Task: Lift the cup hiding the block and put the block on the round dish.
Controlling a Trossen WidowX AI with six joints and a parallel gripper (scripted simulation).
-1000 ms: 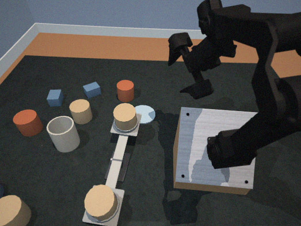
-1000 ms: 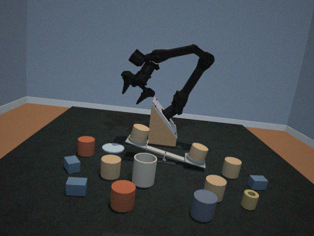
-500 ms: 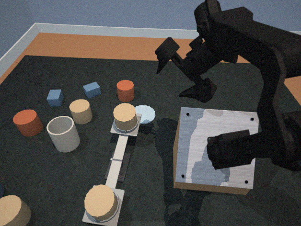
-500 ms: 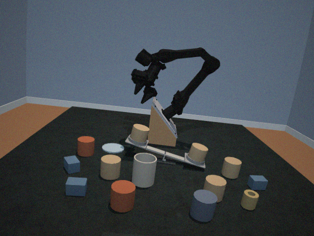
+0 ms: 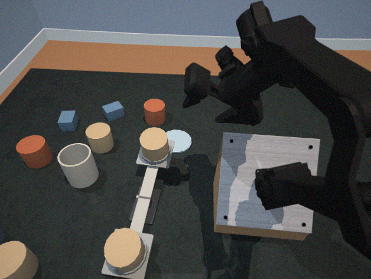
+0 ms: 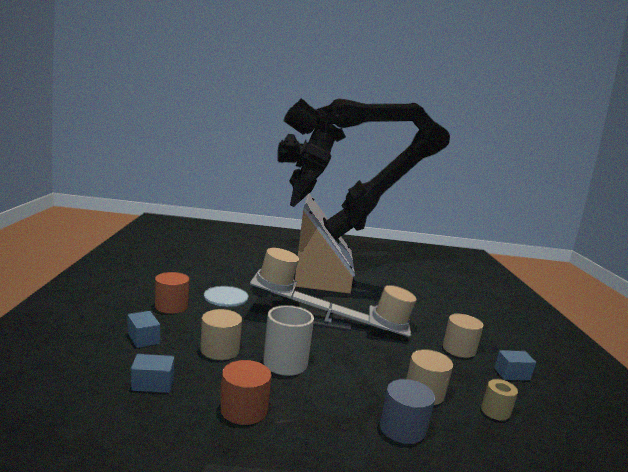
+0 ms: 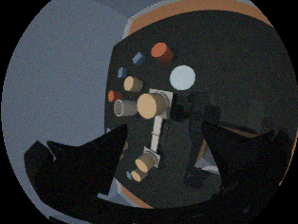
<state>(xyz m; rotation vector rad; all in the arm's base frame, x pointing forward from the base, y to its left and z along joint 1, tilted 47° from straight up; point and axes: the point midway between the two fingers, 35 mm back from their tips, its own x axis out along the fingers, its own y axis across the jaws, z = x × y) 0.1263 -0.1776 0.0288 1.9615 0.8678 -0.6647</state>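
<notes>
Right now the mint block is 160 mm ahead of my gripper tip, 220 mm to the left of it and 190 mm below it. Also, from my gripper tip: blue-grey cylinder 480 mm ahead, 190 mm to the left, 200 mm below; then pale blue round dish 50 mm ahead, 140 mm to the right, 230 mm below; then white hollow cylinder 310 mm ahead, 190 mm below.
</notes>
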